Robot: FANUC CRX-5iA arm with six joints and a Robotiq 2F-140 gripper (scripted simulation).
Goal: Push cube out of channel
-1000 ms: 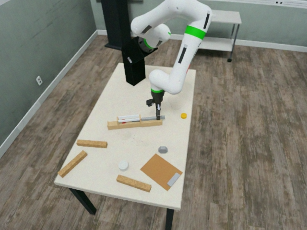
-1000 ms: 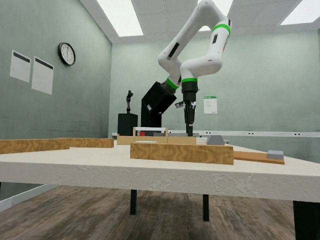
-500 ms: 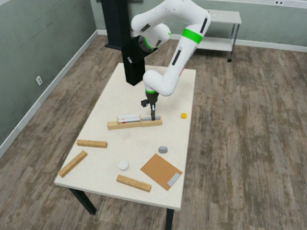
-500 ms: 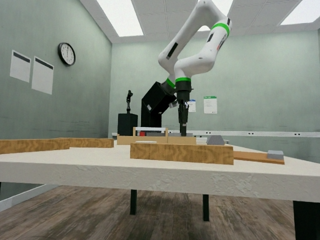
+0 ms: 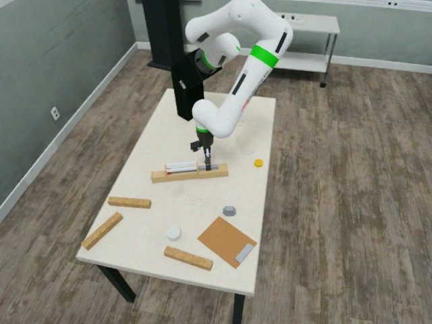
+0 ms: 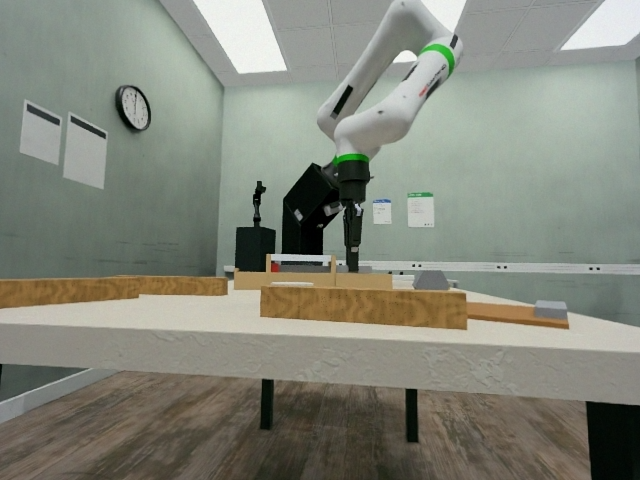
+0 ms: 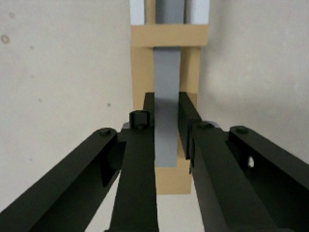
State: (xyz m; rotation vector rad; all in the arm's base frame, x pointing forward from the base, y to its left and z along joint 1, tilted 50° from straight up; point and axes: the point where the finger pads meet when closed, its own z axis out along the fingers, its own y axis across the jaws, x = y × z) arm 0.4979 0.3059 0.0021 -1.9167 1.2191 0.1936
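Right now the channel is 80 mm ahead of my hand, 120 mm to the right of it and 30 mm below it. Round my hand: red cube: 120 mm ahead, 180 mm to the right, 30 mm below; then flat grey stick: 30 mm below; then grey hexagonal piece: 190 mm ahead, 220 mm to the left, 60 mm below.
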